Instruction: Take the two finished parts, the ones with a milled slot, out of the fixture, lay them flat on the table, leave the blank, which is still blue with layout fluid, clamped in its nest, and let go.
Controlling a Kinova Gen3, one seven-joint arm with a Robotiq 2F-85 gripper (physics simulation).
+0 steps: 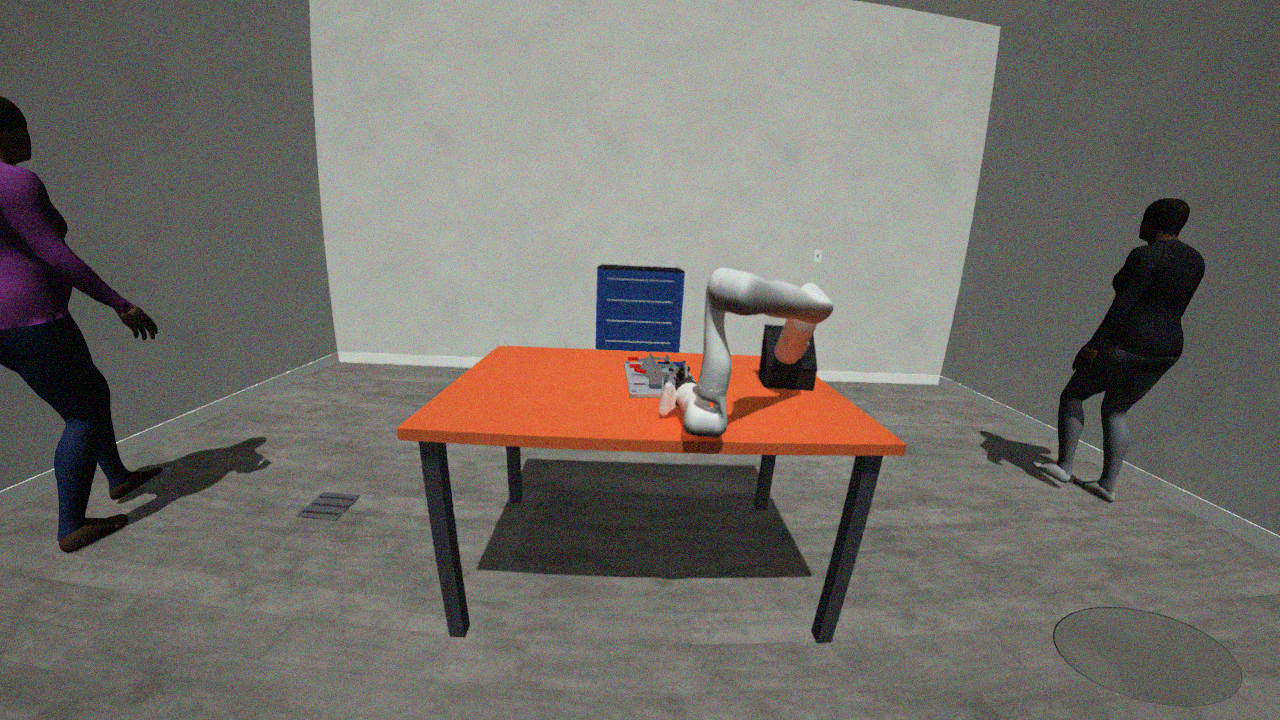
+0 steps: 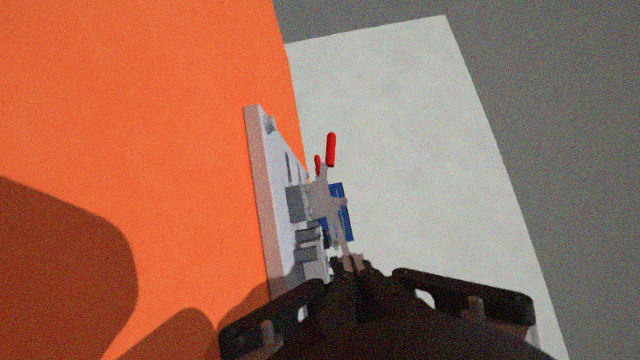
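Pixels of known places: gripper, fingertip midpoint: (image 1: 677, 376) (image 2: 351, 267); arm's base, origin of the base link: (image 1: 786, 352).
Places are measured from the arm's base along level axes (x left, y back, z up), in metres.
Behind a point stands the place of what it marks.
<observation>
The fixture is a light grey plate (image 1: 636, 385) {x 0.066, y -0.526, z -0.105 m} (image 2: 257, 165) {x 0.142, y -0.499, z -0.114 m} on the orange table, with grey blocks and toggle clamps on it. The nearest clamp (image 2: 320, 200) {x 0.086, y -0.465, z -0.072 m} has a red handle (image 2: 330, 150) {x 0.086, y -0.516, z -0.052 m} that points away from my gripper; a second red handle (image 2: 317, 164) {x -0.024, y -0.527, z -0.070 m} shows behind it. A light grey block (image 2: 315, 267) {x 0.096, y -0.403, z -0.088 m} sits between darker blocks near the fingers; whether it has a slot cannot be made out. The other parts and the blue blank cannot be told apart. My gripper (image 2: 351, 267) {x 0.120, y -0.405, z -0.055 m} is shut and empty, low beside the clamp's arm end; contact is unclear.
The orange table (image 1: 537, 402) {x 0.193, y -0.825, z -0.120 m} (image 2: 125, 100) {x 0.239, y -0.502, z -0.120 m} carries a black box (image 1: 787, 368) {x 0.037, y -0.007, z -0.046 m} at the right, close to the arm's elbow. A blue drawer cabinet (image 1: 640, 308) (image 2: 345, 220) stands behind the table. Two people (image 1: 35, 241) (image 1: 1150, 304) stand on the floor at either side.
</observation>
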